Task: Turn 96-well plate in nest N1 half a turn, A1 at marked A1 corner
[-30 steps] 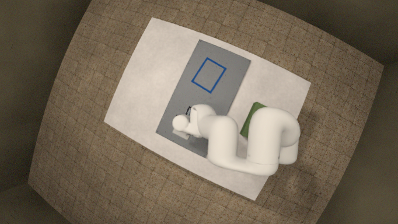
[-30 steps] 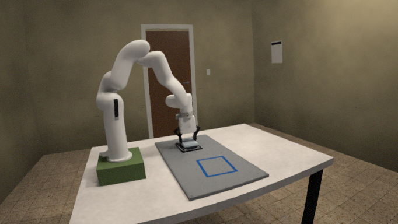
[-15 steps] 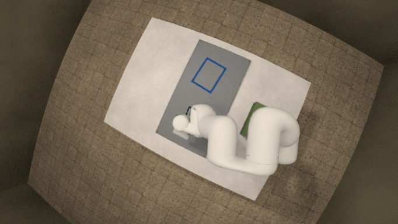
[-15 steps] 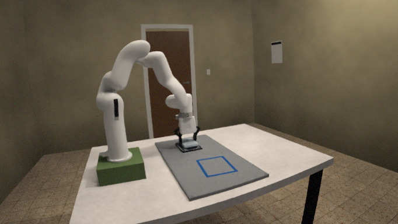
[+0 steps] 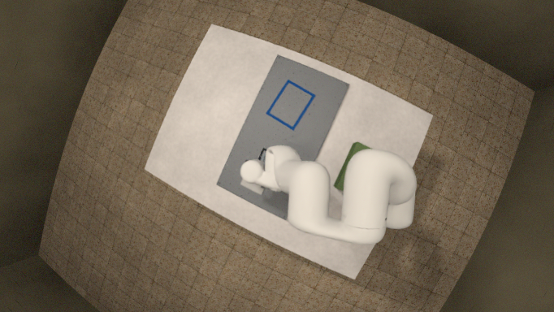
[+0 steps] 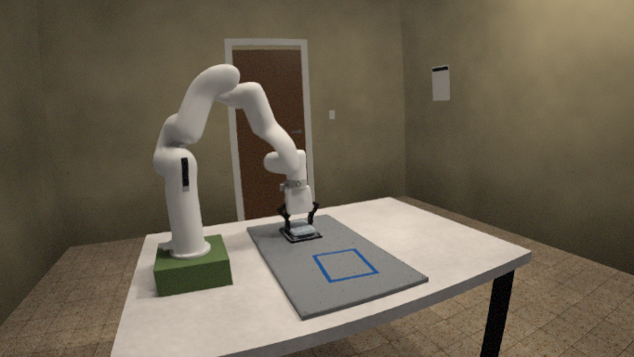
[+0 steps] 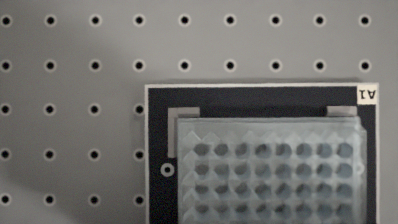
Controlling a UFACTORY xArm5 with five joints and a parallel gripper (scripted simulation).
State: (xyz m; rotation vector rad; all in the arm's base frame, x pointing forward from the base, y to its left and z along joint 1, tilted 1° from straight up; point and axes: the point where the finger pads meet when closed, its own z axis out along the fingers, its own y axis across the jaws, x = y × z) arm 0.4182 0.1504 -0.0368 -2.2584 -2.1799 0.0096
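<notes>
The 96-well plate is 10 mm below my hand. The rest, counted from my hand: plate nest (30 mm below).
</notes>
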